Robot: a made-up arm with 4 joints.
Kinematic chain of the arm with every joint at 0, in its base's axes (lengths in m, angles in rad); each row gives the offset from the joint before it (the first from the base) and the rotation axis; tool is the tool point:
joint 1: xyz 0 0 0.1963 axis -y
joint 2: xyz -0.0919 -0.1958 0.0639 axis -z
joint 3: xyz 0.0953 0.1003 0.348 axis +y
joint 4: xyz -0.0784 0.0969 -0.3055 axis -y
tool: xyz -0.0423 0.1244 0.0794
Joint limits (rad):
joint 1: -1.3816..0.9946
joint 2: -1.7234..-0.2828
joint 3: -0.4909..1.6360
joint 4: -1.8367..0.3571
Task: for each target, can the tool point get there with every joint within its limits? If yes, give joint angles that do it. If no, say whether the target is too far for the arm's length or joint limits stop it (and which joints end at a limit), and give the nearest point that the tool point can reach.
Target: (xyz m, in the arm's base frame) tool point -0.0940 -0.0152 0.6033
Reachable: yes | joints -0.8058 -0.9170 0.1859 -0.5198
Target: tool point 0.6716 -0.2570 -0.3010
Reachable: no: joint limits stop it (at a limit: joint 1, joint 2, joint 3) | nearest point 0.1725 0.1788 0.1837 | short by 0.821 m
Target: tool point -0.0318 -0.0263 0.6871
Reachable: yes | joints -0.8405 -0.7170 0.7038 -0.3911
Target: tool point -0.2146 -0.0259 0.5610
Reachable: yes | joints -0.5861 -1.3217 -0.3025 -0.5914
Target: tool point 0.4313 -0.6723 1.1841
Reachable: no: too far | nearest point 0.2771 -0.3836 0.8310 | short by 0.481 m
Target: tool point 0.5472 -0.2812 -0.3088
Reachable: no: joint limits stop it (at a limit: joint 1, joint 2, joint 3, joint 4) | nearest point 0.1704 0.1795 0.1810 | short by 0.771 m
